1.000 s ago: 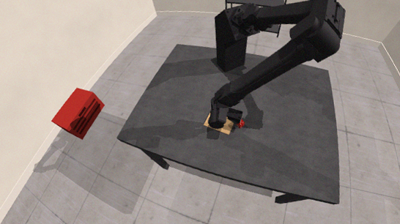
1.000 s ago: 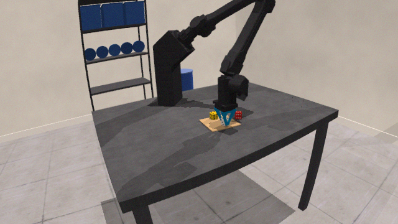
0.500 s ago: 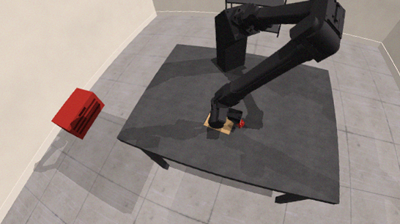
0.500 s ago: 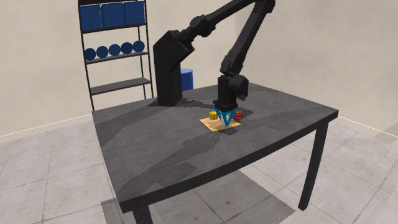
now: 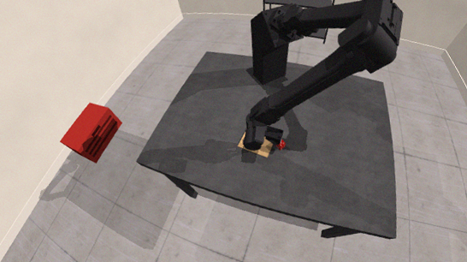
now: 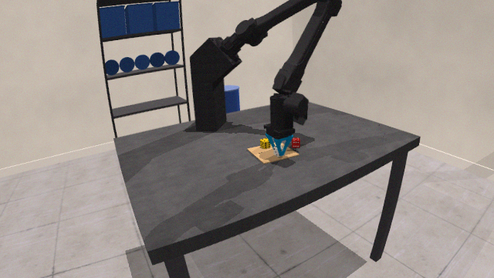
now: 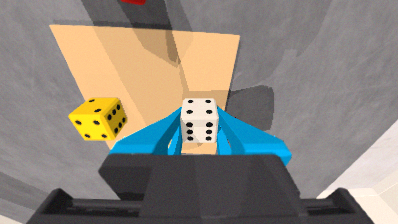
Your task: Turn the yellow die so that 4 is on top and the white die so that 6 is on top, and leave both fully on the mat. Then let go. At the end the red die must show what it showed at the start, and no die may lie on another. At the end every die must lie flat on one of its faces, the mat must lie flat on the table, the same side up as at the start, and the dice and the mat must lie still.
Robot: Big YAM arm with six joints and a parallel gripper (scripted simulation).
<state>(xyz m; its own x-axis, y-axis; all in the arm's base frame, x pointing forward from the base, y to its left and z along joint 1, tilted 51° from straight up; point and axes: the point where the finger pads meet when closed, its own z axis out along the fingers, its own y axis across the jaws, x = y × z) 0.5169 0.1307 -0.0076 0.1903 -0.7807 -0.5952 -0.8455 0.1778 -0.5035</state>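
My gripper is now right at the white die. From my hand the other things lie so: tan mat 40 mm behind, 20 mm below, 10 mm to the right; red die 90 mm to the left, 60 mm behind; yellow die 90 mm behind, 20 mm to the right.
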